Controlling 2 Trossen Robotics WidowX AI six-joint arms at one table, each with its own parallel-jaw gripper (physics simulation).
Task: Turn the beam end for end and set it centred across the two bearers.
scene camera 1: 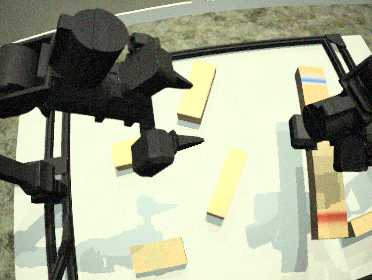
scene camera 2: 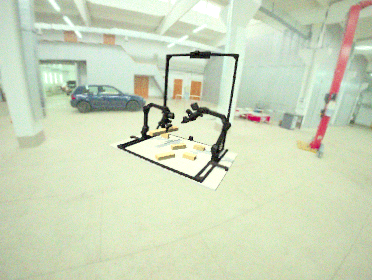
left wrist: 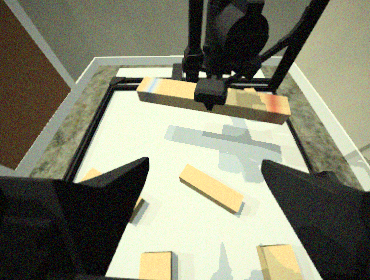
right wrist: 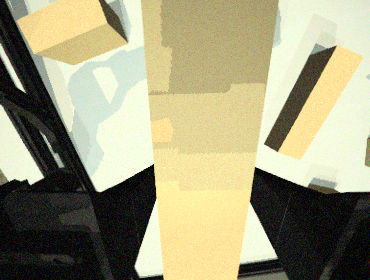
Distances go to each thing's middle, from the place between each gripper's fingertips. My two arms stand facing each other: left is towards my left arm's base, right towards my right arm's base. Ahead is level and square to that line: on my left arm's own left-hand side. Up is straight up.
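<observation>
Beam [scene camera 1: 328,214], from my left hand: 260 mm to the right, 150 mm below, 40 mm behind. Beam from my right hand: 10 mm ahead, 10 mm above. By its middle, beam nearer to my right hand than to my left hand.
</observation>
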